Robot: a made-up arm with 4 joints. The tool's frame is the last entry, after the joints. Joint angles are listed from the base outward. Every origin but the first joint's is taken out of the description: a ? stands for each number. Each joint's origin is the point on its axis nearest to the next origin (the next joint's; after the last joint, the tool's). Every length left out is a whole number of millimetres.
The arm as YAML. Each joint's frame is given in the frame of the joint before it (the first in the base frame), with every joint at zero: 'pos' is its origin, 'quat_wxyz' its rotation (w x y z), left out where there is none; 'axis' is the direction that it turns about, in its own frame. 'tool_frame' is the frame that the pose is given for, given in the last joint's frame.
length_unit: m
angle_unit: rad
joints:
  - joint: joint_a
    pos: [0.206, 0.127, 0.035]
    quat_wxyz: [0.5, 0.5, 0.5, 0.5]
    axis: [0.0, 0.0, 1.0]
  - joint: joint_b
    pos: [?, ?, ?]
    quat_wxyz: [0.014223, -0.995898, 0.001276, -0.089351]
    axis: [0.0, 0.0, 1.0]
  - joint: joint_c
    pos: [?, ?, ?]
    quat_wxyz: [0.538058, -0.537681, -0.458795, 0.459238]
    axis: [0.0, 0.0, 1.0]
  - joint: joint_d
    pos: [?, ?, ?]
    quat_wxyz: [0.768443, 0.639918, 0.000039, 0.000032]
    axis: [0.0, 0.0, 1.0]
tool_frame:
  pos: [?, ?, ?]
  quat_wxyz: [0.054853, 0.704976, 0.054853, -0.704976]
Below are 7 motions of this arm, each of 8 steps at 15 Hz.
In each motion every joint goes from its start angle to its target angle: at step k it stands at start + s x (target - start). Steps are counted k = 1, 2, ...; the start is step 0. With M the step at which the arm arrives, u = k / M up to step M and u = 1 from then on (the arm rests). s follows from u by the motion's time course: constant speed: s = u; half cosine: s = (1 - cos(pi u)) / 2; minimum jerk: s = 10 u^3 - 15 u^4 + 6 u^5.
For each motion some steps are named. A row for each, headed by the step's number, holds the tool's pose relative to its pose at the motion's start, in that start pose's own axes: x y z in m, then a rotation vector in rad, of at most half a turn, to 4 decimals.
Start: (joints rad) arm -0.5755 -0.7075 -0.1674 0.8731
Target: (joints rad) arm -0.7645 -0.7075 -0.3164 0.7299
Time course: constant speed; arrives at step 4
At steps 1, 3, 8:
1: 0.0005 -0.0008 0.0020 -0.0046 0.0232 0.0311
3: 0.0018 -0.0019 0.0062 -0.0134 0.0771 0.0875
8: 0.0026 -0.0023 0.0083 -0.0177 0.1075 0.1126

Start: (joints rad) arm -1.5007 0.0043 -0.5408 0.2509
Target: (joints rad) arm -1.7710 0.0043 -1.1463 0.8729
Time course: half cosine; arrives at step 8
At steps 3, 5, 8:
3: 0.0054 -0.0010 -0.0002 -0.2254 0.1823 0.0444
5: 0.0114 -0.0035 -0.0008 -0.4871 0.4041 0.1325
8: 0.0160 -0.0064 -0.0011 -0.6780 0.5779 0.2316

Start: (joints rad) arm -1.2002 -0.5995 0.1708 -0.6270
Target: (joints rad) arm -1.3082 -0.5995 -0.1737 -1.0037
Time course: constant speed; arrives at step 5
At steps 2, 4, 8:
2: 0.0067 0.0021 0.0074 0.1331 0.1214 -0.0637
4: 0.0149 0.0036 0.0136 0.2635 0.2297 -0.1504
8: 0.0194 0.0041 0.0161 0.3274 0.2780 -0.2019

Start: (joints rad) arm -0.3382 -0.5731 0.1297 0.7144
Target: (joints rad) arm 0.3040 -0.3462 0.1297 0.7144
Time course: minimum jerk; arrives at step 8
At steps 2, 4, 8:
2: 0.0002 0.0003 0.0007 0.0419 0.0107 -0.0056
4: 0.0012 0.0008 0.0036 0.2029 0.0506 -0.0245
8: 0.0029 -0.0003 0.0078 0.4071 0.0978 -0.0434

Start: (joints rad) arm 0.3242 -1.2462 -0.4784 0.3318
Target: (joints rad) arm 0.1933 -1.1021 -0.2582 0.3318
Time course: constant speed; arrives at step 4
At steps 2, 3, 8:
2: -0.0002 0.0086 -0.0024 -0.1475 -0.0571 -0.0823
3: 0.0000 0.0126 -0.0041 -0.2232 -0.0878 -0.1186
8: 0.0002 0.0163 -0.0063 -0.2999 -0.1198 -0.1517

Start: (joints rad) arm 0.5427 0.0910 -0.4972 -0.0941
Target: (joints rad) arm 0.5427 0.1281 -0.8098 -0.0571
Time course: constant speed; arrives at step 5
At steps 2, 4, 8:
2: 0.0045 0.0000 0.0038 -0.0045 0.1255 0.0007
4: 0.0094 -0.0001 0.0071 -0.0080 0.2509 0.0017
8: 0.0120 -0.0002 0.0085 -0.0092 0.3135 0.0023

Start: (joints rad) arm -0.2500 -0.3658 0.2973 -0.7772
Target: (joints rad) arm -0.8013 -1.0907 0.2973 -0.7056
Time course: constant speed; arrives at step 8
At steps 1, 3, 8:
1: -0.0008 -0.0025 0.0023 0.0119 -0.0137 0.0073
3: -0.0024 -0.0073 0.0072 0.0368 -0.0385 0.0232
8: -0.0049 -0.0178 0.0207 0.1053 -0.0841 0.0667

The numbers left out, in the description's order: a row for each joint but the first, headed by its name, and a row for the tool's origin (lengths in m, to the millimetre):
joint_b: 0.008 -0.03 0.0
joint_c: -0.002 -0.023 0.0
joint_d: -0.034 -0.034 0.0
tool: 0.005 -0.025 0.0

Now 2 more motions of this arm.
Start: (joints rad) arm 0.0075 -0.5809 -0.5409 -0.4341
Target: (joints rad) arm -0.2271 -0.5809 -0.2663 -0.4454
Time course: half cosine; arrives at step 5
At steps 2, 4, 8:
2: -0.0028 0.0026 -0.0062 -0.0883 -0.0968 -0.0040
4: -0.0064 0.0052 -0.0170 -0.2371 -0.2475 0.0040
8: -0.0068 0.0054 -0.0189 -0.2632 -0.2725 0.0072

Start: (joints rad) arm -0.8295 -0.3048 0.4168 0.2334
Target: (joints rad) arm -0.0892 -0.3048 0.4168 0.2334
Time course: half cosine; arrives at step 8
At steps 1, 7, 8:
1: 0.0003 -0.0002 0.0006 0.0252 0.0051 -0.0116
7: 0.0078 -0.0106 0.0124 0.6368 0.1281 -0.2920
8: 0.0081 -0.0112 0.0127 0.6619 0.1332 -0.3035

